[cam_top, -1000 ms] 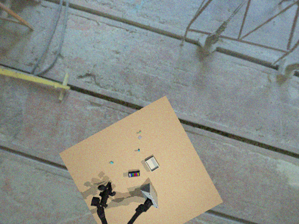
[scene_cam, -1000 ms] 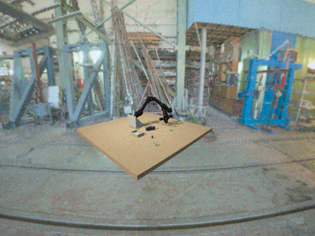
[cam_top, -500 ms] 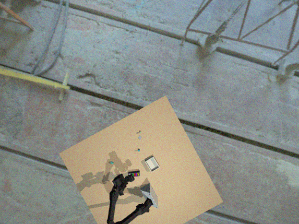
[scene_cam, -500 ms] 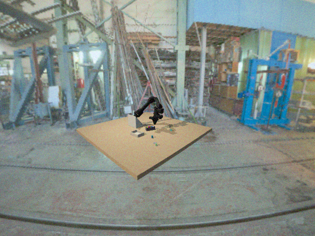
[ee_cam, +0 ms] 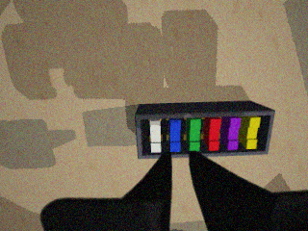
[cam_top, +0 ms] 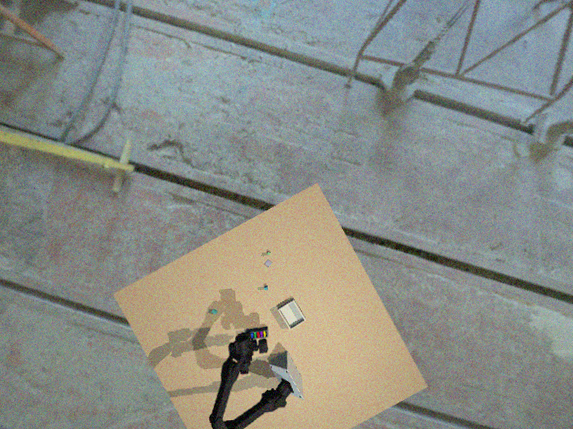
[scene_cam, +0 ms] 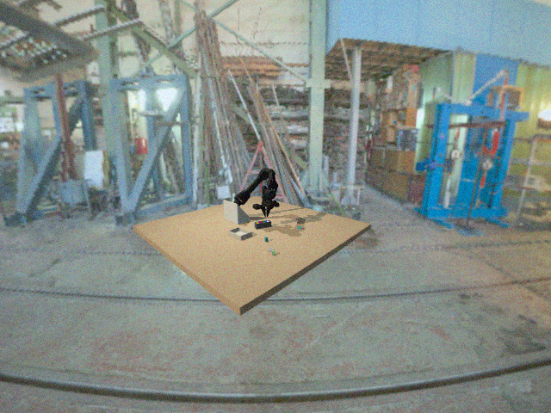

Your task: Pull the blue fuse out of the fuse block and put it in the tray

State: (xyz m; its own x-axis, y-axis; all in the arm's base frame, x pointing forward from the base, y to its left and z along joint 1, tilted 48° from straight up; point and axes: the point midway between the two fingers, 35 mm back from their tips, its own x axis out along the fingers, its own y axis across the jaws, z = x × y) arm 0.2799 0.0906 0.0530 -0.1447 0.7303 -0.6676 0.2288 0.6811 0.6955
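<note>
Now: gripper tip 50 mm above the blue fuse. The rest, counted from my gripper tip: tray 20 mm ahead, 240 mm to the right, 70 mm below.
</note>
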